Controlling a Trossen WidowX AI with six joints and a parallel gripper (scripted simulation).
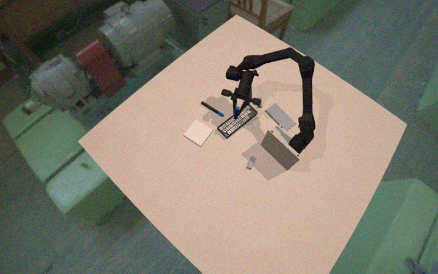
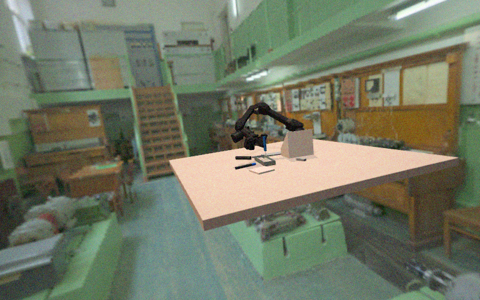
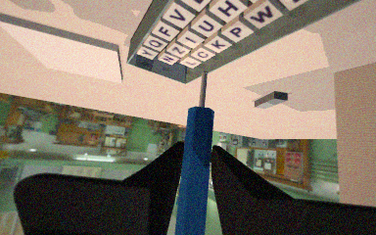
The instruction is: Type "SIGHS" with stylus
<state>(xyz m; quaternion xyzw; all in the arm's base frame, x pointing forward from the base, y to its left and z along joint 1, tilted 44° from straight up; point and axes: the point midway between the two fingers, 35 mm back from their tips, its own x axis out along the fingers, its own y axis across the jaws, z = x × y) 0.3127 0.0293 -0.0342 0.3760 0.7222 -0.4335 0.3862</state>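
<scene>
Now: the pen 120 mm ahead of my gripper tip, 20 mm to the left of it and 100 mm below it. The rest, counted from my gripper tip: stylus tip: 50 mm below; pale square pad: 90 mm ahead, 160 mm to the left, 100 mm below; stylus: 10 mm below.
</scene>
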